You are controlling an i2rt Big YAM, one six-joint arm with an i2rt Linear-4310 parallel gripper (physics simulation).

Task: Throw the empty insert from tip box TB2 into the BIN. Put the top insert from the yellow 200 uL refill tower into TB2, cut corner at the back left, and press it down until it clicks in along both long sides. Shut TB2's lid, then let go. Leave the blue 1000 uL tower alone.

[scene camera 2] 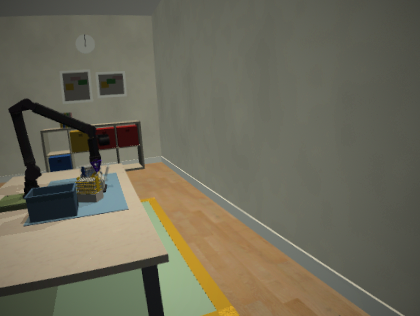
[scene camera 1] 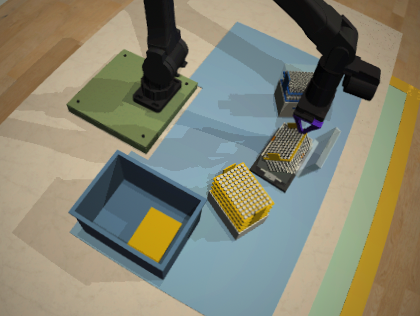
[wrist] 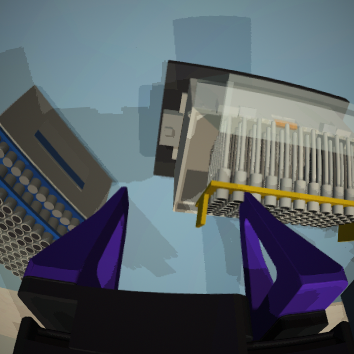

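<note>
TB2 (scene camera 1: 286, 185) (wrist: 202, 145) is a dark-based box with its clear lid (scene camera 1: 327, 149) standing open. A yellow insert full of tips (scene camera 1: 287, 142) (wrist: 280, 192) stands in it, its plate well above the box walls; the tip shafts show below the plate. Its cut corner is unclear. My gripper (scene camera 1: 307, 128) (scene camera 2: 96, 166) (wrist: 184, 197) is open and empty; in the wrist view one fingertip overlaps the plate's edge, and whether it touches is unclear. The yellow refill tower (scene camera 1: 242, 195) (scene camera 2: 90, 189) stands beside TB2. An empty yellow insert (scene camera 1: 155, 234) lies in the BIN (scene camera 1: 185, 237) (scene camera 2: 52, 204).
The blue tower (scene camera 1: 287, 102) (wrist: 67, 160) stands on TB2's other side, close to my gripper, partly hidden by the arm in scene camera 1. The green base plate (scene camera 1: 107, 90) and the blue mat (scene camera 1: 250, 280) lie on the table.
</note>
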